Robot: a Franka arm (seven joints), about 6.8 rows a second.
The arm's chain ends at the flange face. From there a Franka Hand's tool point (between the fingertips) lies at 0.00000 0.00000 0.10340 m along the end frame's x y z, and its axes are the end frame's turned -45 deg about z.
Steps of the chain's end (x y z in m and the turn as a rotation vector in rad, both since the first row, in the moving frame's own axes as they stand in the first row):
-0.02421 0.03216 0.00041 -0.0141 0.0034 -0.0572
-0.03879 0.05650 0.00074 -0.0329 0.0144 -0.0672
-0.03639 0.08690 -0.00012 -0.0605 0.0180 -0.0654
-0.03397 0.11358 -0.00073 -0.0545 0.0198 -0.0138
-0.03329 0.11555 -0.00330 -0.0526 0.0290 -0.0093
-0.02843 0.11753 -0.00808 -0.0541 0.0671 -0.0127
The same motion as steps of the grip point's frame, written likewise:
-0.04060 0.00692 0.00040 -0.0124 -0.0076 -0.0572
-0.06862 0.01602 0.00067 -0.0334 -0.0131 -0.0672
-0.09009 0.04155 -0.00033 -0.0555 -0.0301 -0.0654
-0.10683 0.06174 -0.00090 -0.0525 -0.0245 -0.0138
-0.10694 0.06414 -0.00349 -0.0577 -0.0167 -0.0093
-0.10220 0.07185 -0.00846 -0.0857 0.0092 -0.0127

